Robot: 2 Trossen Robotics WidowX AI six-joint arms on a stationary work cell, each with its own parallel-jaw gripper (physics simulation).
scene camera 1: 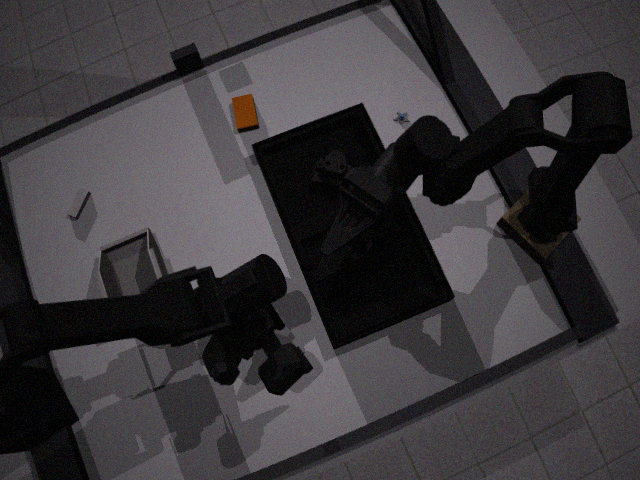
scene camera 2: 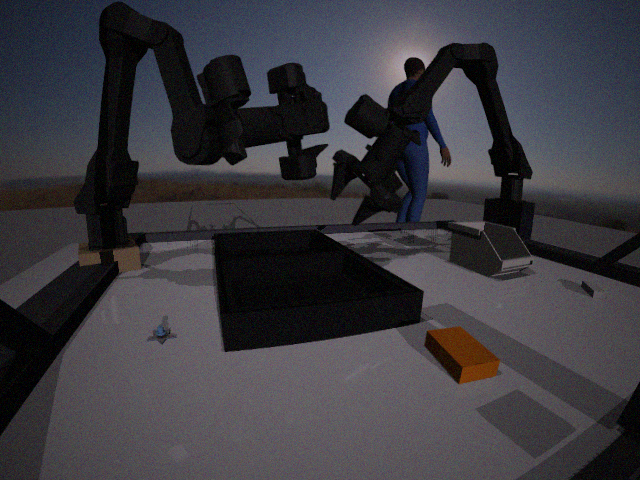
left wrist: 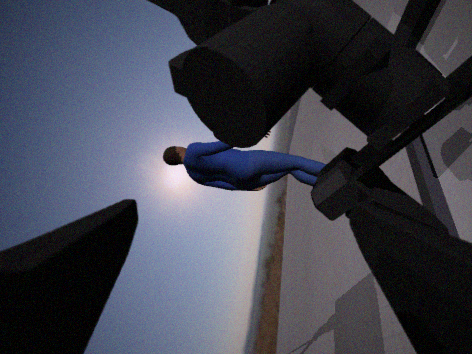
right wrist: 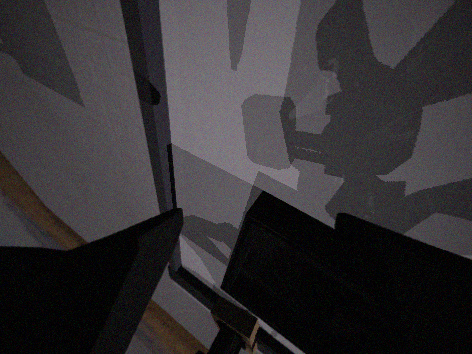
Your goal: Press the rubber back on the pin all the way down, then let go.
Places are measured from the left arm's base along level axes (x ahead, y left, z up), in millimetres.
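Pixels of known places: left gripper, between the fingertips: (scene camera 1: 319, 267) (left wrist: 246, 211); right gripper, between the fingertips: (scene camera 1: 296, 348) (scene camera 2: 342, 211) (right wrist: 258, 217); left arm's base, origin of its link: (scene camera 1: 542, 217) (scene camera 2: 107, 244) (right wrist: 232, 334); right arm's base, origin of its link: (scene camera 1: 7, 409) (scene camera 2: 510, 200).
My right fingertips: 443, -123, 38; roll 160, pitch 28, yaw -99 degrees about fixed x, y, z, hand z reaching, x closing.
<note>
Ahead of a thing's pixels: the offset from my right fingertips to its top centre, as dx, dy, dz. "spot": to the spot under its first point.
The pin with its rubber {-418, -182, -65} (scene camera 1: 402, 117) (scene camera 2: 161, 331) is a small blue and grey thing standing on the white table beside the black tray {-208, -103, -38} (scene camera 1: 309, 128) (scene camera 2: 318, 325) (right wrist: 305, 281). It is too small to tell how the rubber sits on it. My left gripper (scene camera 1: 332, 243) (scene camera 2: 304, 159) (left wrist: 246, 211) is open and empty, high over the tray and turned on its side, far from the pin. My right gripper (scene camera 1: 253, 367) (scene camera 2: 352, 192) (right wrist: 258, 217) is open and empty, high beyond the tray's far side.
An orange block {-217, -386, -60} (scene camera 1: 245, 111) (scene camera 2: 461, 353) lies on the table near a tray corner. A grey open bin {spot: +117, -316, -71} (scene camera 1: 128, 262) (scene camera 2: 490, 248) stands by the right arm's base. A figure in blue (scene camera 2: 415, 162) (left wrist: 241, 168) is behind the table. A dark frame edges the table.
</note>
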